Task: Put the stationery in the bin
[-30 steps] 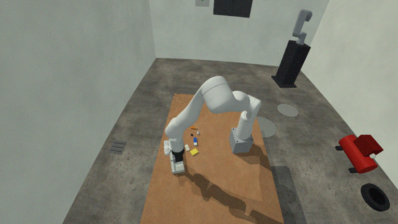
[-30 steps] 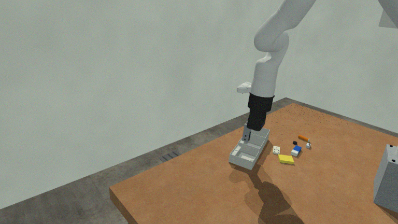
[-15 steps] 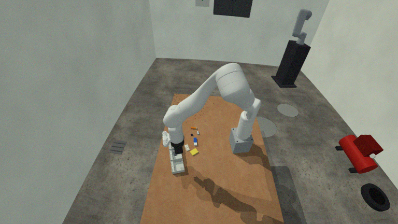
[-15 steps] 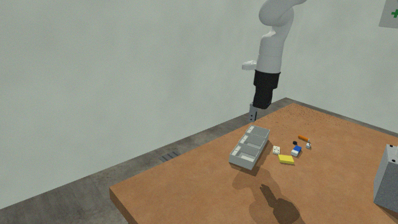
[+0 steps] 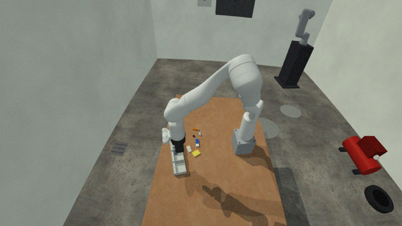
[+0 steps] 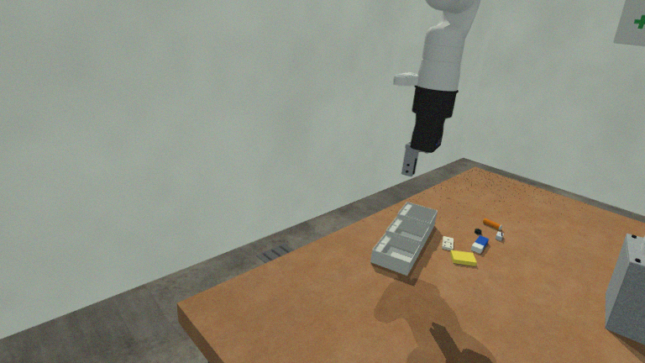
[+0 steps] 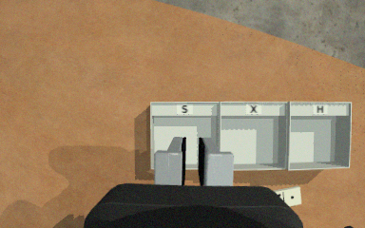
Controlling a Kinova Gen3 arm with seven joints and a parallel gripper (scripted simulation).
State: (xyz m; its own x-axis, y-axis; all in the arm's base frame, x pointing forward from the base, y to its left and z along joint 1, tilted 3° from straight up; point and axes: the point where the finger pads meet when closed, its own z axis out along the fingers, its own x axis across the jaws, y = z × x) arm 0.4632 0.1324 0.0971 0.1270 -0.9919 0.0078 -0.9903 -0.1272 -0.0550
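My hand is 280 mm to the left of the white sharpener, 210 mm above it and 170 mm past it. Also, from my hand: sticky notes: 210 mm below, 130 mm behind, 100 mm to the right; then white domino: 210 mm below, 140 mm to the right, 80 mm behind; then grey three-compartment bin: 200 mm below, 80 mm to the right, 10 mm ahead.
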